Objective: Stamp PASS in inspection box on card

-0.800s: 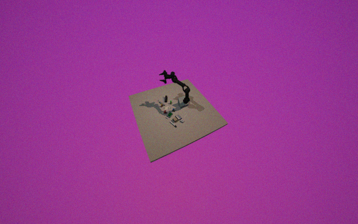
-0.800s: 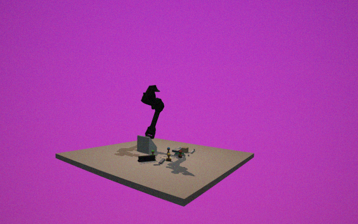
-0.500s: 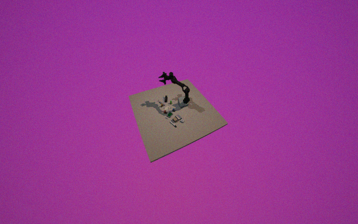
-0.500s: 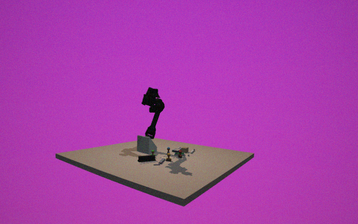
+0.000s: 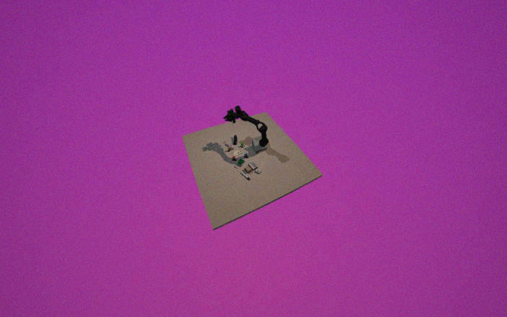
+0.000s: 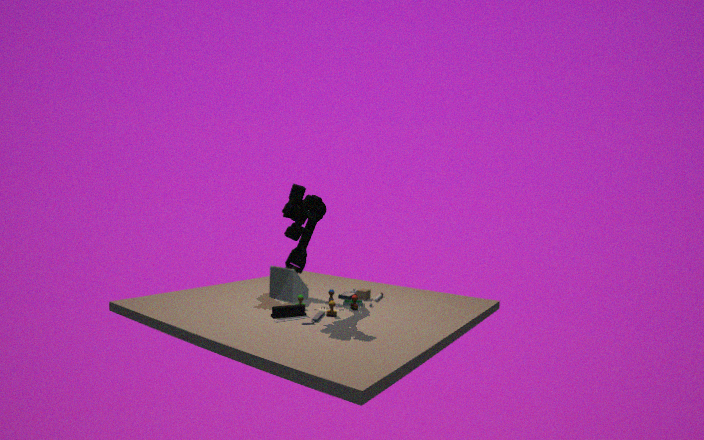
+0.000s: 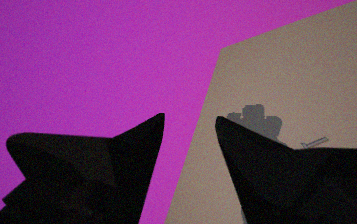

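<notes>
Now: gripper tip 350 mm above the green-knobbed stamp, 150 mm past it and 130 mm to the right of it. From my gripper tip the other things lie so: black bar: 360 mm below, 110 mm behind, 10 mm to the left; yellow-knobbed stamp: 350 mm below, 130 mm to the left, 20 mm ahead; long grey bar: 370 mm below, 70 mm to the left, 10 mm behind.
</notes>
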